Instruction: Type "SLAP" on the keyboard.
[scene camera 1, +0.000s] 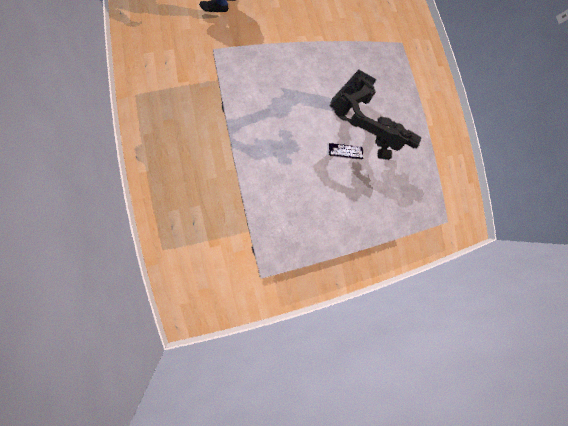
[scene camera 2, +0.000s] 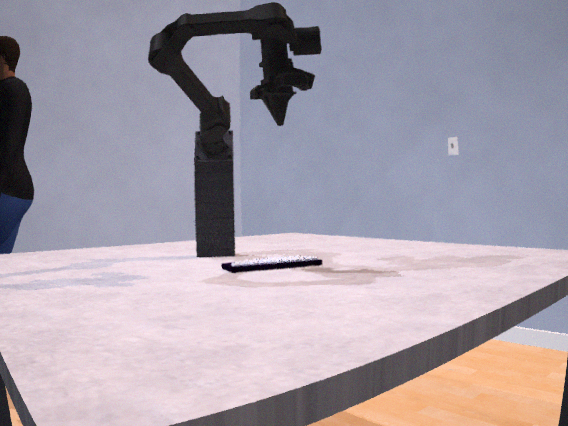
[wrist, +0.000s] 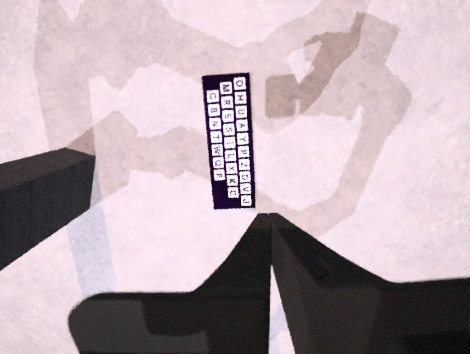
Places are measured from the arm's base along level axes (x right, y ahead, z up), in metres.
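Pixels of known places: gripper, fingertip midpoint: (scene camera 1: 376, 142) (scene camera 2: 280, 125) (wrist: 267, 222); arm's base at its link origin: (scene camera 1: 361, 82) (scene camera 2: 212, 144).
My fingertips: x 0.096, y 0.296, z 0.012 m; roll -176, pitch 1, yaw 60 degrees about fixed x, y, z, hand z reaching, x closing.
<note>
Ahead of a thing's pixels: the offset from my fingertips to its middle. Level surfaces: height alone.
The keyboard {dx -0.006, dy -0.034, dz -0.299 m} (scene camera 1: 346, 151) (scene camera 2: 272, 263) (wrist: 234, 141) is a narrow dark board with white letter keys, flat on the table. In the wrist view its long side runs up and down. The S key {dx -0.028, dy -0.022, dz -0.292 m} (wrist: 229, 130) and L key {dx +0.007, dy -0.042, dz -0.292 m} (wrist: 230, 156) are in its middle row; the A key {dx -0.023, dy -0.002, dz -0.292 m} (wrist: 241, 125) and P key {dx +0.013, dy -0.022, dz -0.292 m} (wrist: 243, 151) are in its right row. My gripper (scene camera 2: 280, 123) (wrist: 267, 222) is shut and empty, pointing down, high above the table. In the wrist view its fingertips show just past the keyboard's J end, a little right of it, covering none of the four keys.
The arm's dark base block (scene camera 2: 215, 210) (wrist: 45, 200) stands on the table {dz -0.307 m} (scene camera 1: 300, 225) (scene camera 2: 240, 345) behind the keyboard. Shadows of the arm lie around the keyboard. A person (scene camera 2: 15, 130) stands behind the table at the left, and a shoe (scene camera 1: 214, 6) shows at the top of scene camera 1.
</note>
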